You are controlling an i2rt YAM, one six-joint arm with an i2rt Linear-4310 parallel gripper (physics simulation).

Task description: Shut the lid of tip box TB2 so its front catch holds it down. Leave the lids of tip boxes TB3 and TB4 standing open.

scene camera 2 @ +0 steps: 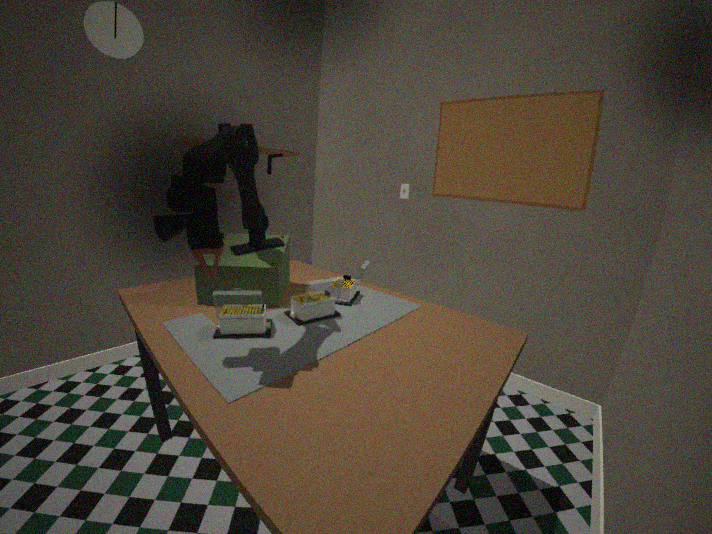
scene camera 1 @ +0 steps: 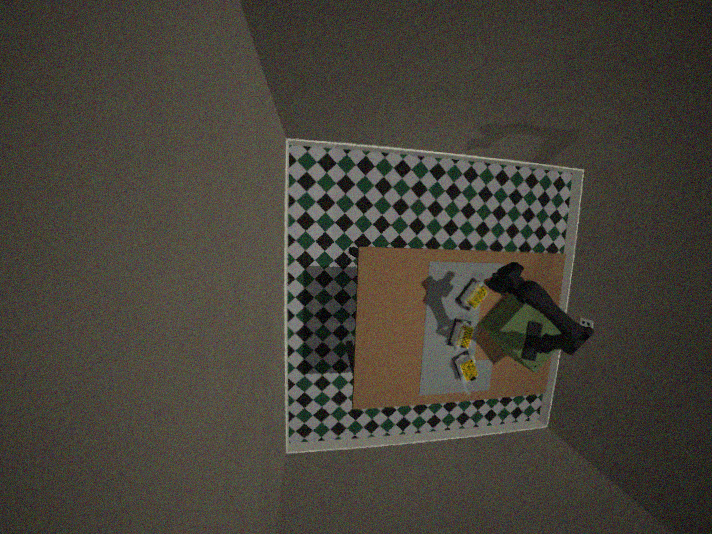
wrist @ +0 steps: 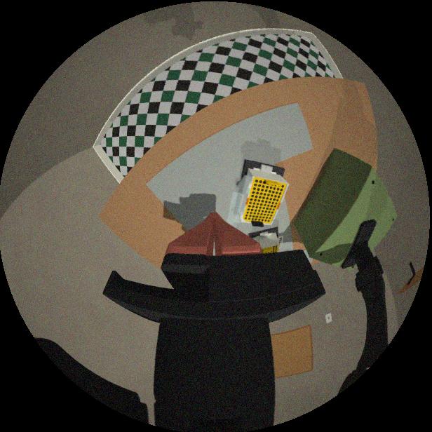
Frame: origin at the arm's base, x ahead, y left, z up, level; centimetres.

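Where they show: gripper, fingertip midpoint: (scene camera 2: 211, 277) (scene camera 1: 484, 281); arm's base, link origin: (scene camera 2: 257, 247) (scene camera 1: 531, 340).
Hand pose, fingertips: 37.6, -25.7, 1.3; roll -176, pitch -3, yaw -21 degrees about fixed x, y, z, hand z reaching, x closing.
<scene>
Things, the pixels of their centre, and the offset from my fingertips, as dx, dy, dz. Level surfaces: height alone.
- middle box, body centre: (scene camera 2: 310, 304) (scene camera 1: 464, 335) -8.1, +32.5, -15.8
- far box, body centre: (scene camera 2: 340, 289) (scene camera 1: 468, 367) -16.2, +50.5, -15.8
- grey mat, surface height: dz -19.1
- wooden table, surface height: dz -19.4
Three white tip boxes with yellow tip racks stand on dark bases; I cannot read which is TB2, TB3 or TB4. The box nearest my gripper (scene camera 1: 475, 295) (scene camera 2: 242, 325) (wrist: 213, 217) has its lid (scene camera 2: 236, 297) standing open. The middle box (scene camera 1: 464, 336) (scene camera 2: 313, 312) (wrist: 270, 248) and the far box (scene camera 1: 468, 369) (scene camera 2: 345, 293) also show uncovered tips; their pale lids stand up behind them in scene camera 2. My gripper (scene camera 2: 213, 274) (wrist: 213, 217) is shut and empty, its red fingertips pointing down, above and to one side of the nearest box. The arm hides the fingers in scene camera 1.
The boxes stand on a grey mat (scene camera 1: 437, 367) (scene camera 2: 373, 313) (wrist: 200, 165) on the wooden table (scene camera 1: 385, 327) (scene camera 2: 368, 413). A green block (scene camera 2: 235, 281) (wrist: 335, 190) carries the arm's base behind the boxes. A shelf is on the wall behind the arm.
</scene>
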